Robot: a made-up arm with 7 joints. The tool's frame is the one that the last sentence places.
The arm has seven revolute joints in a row. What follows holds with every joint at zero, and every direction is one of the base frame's.
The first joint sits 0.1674 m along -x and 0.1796 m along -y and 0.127 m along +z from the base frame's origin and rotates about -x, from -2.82 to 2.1 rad.
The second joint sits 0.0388 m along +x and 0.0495 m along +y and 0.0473 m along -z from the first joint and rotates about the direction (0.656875, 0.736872, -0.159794), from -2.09 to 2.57 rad.
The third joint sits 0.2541 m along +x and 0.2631 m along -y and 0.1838 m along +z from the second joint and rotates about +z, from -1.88 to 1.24 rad.
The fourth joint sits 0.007 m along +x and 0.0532 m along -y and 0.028 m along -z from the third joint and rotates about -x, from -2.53 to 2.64 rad.
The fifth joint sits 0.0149 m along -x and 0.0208 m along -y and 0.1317 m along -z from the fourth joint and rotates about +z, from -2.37 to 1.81 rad.
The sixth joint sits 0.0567 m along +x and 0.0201 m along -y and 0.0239 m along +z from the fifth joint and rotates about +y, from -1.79 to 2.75 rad.
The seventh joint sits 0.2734 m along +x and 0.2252 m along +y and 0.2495 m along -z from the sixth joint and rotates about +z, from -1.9 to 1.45 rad.
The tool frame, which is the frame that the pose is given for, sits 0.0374 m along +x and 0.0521 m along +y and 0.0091 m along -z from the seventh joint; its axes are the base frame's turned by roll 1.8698, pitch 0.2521 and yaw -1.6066 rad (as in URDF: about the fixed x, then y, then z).
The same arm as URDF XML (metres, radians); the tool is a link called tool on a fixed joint. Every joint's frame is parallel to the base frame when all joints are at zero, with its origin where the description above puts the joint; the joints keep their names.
<robot name="arm">
  <joint name="tool_fixed" type="fixed">
    <parent link="link7"/>
    <child link="tool"/>
    <origin xyz="0.0374 0.0521 -0.0091" rpy="1.8698 0.2521 -1.6066"/>
  </joint>
  <joint name="joint 7" type="revolute">
    <parent link="link6"/>
    <child link="link7"/>
    <origin xyz="0.2734 0.2252 -0.2495" rpy="0 0 0"/>
    <axis xyz="0 0 1"/>
    <limit lower="-1.9" upper="1.45"/>
  </joint>
  <joint name="joint 6" type="revolute">
    <parent link="link5"/>
    <child link="link6"/>
    <origin xyz="0.0567 -0.0201 0.0239" rpy="0 0 0"/>
    <axis xyz="0 1 0"/>
    <limit lower="-1.79" upper="2.75"/>
  </joint>
  <joint name="joint 5" type="revolute">
    <parent link="link4"/>
    <child link="link5"/>
    <origin xyz="-0.0149 -0.0208 -0.1317" rpy="0 0 0"/>
    <axis xyz="0 0 1"/>
    <limit lower="-2.37" upper="1.81"/>
  </joint>
  <joint name="joint 4" type="revolute">
    <parent link="link3"/>
    <child link="link4"/>
    <origin xyz="0.007 -0.0532 -0.028" rpy="0 0 0"/>
    <axis xyz="-1 0 0"/>
    <limit lower="-2.53" upper="2.64"/>
  </joint>
  <joint name="joint 3" type="revolute">
    <parent link="link2"/>
    <child link="link3"/>
    <origin xyz="0.2541 -0.2631 0.1838" rpy="0 0 0"/>
    <axis xyz="0 0 1"/>
    <limit lower="-1.88" upper="1.24"/>
  </joint>
  <joint name="joint 2" type="revolute">
    <parent link="link1"/>
    <child link="link2"/>
    <origin xyz="0.0388 0.0495 -0.0473" rpy="0 0 0"/>
    <axis xyz="0.656875 0.736872 -0.159794"/>
    <limit lower="-2.09" upper="2.57"/>
  </joint>
  <joint name="joint 1" type="revolute">
    <parent link="base_link"/>
    <child link="link1"/>
    <origin xyz="-0.1674 -0.1796 0.127" rpy="0 0 0"/>
    <axis xyz="-1 0 0"/>
    <limit lower="-2.82" upper="2.1"/>
  </joint>
  <link name="base_link"/>
  <link name="link1"/>
  <link name="link2"/>
  <link name="link3"/>
  <link name="link4"/>
  <link name="link5"/>
  <link name="link6"/>
  <link name="link7"/>
  <link name="tool"/>
</robot>

